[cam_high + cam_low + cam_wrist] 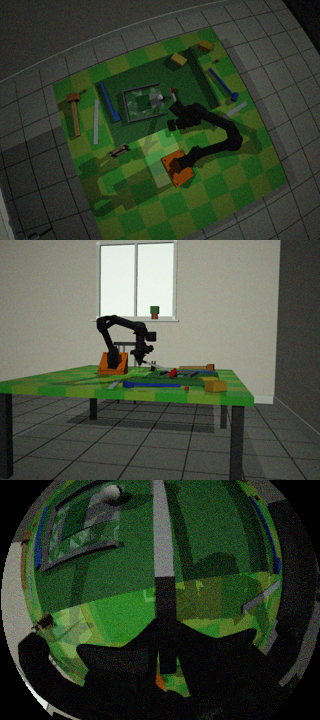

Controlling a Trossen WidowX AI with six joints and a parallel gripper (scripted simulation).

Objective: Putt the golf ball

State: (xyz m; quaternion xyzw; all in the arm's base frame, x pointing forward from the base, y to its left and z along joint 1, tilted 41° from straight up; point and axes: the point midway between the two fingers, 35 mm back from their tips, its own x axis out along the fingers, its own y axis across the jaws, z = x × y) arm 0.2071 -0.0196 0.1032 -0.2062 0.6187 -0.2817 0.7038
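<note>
The red putter lies 120 mm ahead of my gripper tip and 10 mm to the right of it. The rest, counted from my gripper tip: white golf ball: 220 mm ahead, 50 mm to the left, 50 mm below.
</note>
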